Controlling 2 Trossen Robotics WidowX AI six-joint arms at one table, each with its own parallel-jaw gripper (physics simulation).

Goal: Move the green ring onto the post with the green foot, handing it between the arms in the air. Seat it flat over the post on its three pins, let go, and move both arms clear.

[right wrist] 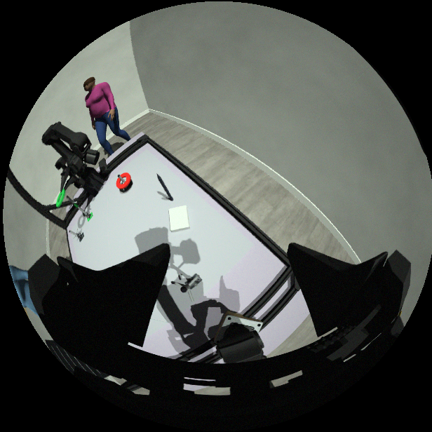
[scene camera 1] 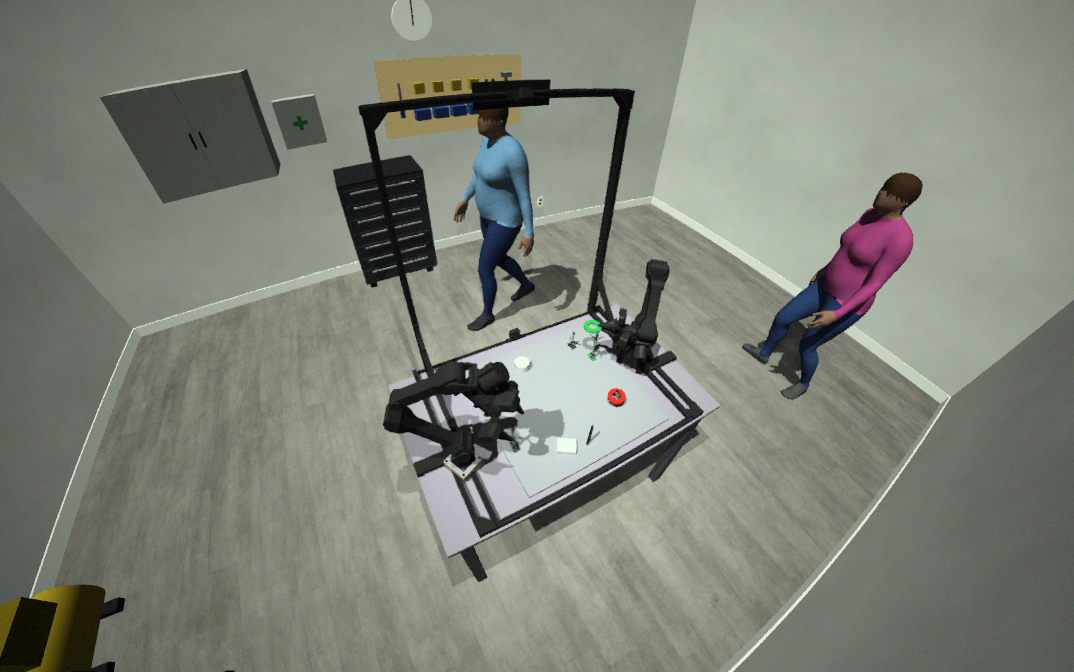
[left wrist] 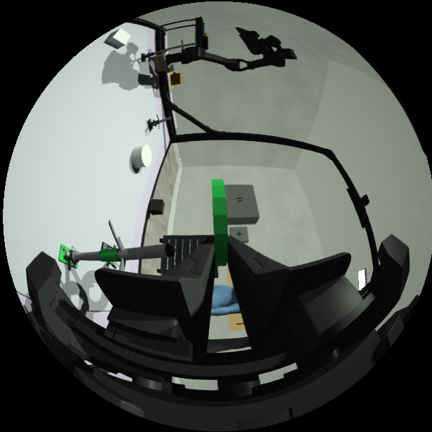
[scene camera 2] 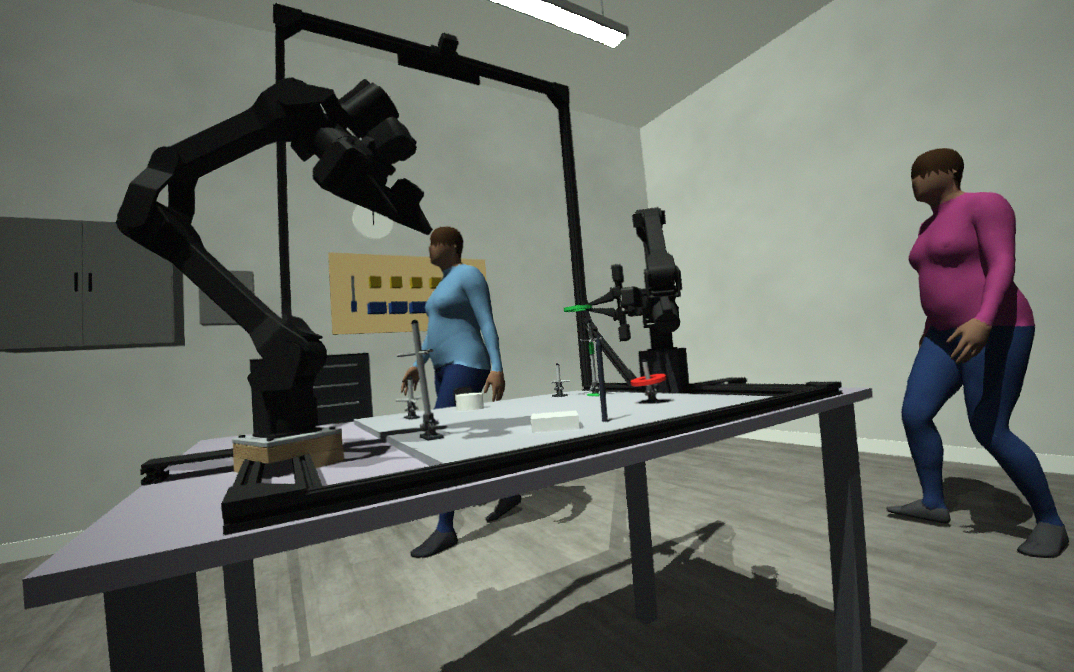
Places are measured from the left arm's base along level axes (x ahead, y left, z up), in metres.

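Pixels of known places: left gripper, fingertip midpoint: (scene camera 1: 597, 326) (scene camera 2: 586, 307); right gripper, fingertip midpoint: (scene camera 1: 518, 426) (scene camera 2: 413, 225); left arm's base, link origin: (scene camera 1: 636, 341) (scene camera 2: 662, 349); right arm's base, link origin: (scene camera 1: 463, 459) (scene camera 2: 287, 433).
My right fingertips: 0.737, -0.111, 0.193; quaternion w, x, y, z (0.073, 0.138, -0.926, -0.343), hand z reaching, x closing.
Note:
For each thing: its middle in the pictures, then the offset to it from my right fingertips, as dx, dy, dz. "pt": a spot on its surface instead.
- green ring, body centre: (scene camera 2: 577, 308) (scene camera 1: 592, 326) -0.579, -0.048, -0.074
- post with the green foot, surface spot: (scene camera 2: 594, 393) (scene camera 1: 591, 357) pt -0.617, -0.039, -0.291
- red ring, body centre: (scene camera 2: 648, 380) (scene camera 1: 616, 396) -0.457, +0.154, -0.252
- white cylinder, body centre: (scene camera 2: 469, 401) (scene camera 1: 522, 364) -0.396, -0.264, -0.280
- white block, body centre: (scene camera 2: 554, 421) (scene camera 1: 566, 446) -0.172, +0.093, -0.288
- dark upright rod, body centre: (scene camera 2: 601, 377) -0.230, +0.151, -0.228
- short bare post, surface spot: (scene camera 2: 559, 381) pt -0.634, -0.147, -0.257
- tall bare post, surface spot: (scene camera 2: 420, 380) pt -0.054, -0.063, -0.209
The green ring (scene camera 1: 586, 328) (scene camera 2: 576, 308) (left wrist: 220, 220) is held level in the air. My left gripper (scene camera 1: 601, 326) (scene camera 2: 590, 307) (left wrist: 219, 242) is shut on its rim. The post with the green foot (scene camera 1: 591, 356) (scene camera 2: 594, 393) (left wrist: 67, 255) (right wrist: 89, 216) stands upright below the ring. In the left wrist view its grey tip is near the ring, with a gap between them. The pins are too small to make out. My right gripper (scene camera 2: 430, 230) (right wrist: 231, 250) is open and empty, high above the table at the picture's left, far from the ring.
A red ring (scene camera 2: 647, 381) sits on another post. A white cylinder (scene camera 1: 521, 363) (left wrist: 142, 156), a white block (scene camera 1: 566, 446) (right wrist: 179, 218) and a dark upright rod (scene camera 2: 601, 380) stand on the table. A short bare post (scene camera 2: 559, 381) is near the green-footed one; a tall bare post (scene camera 2: 419, 380) stands near the right arm.

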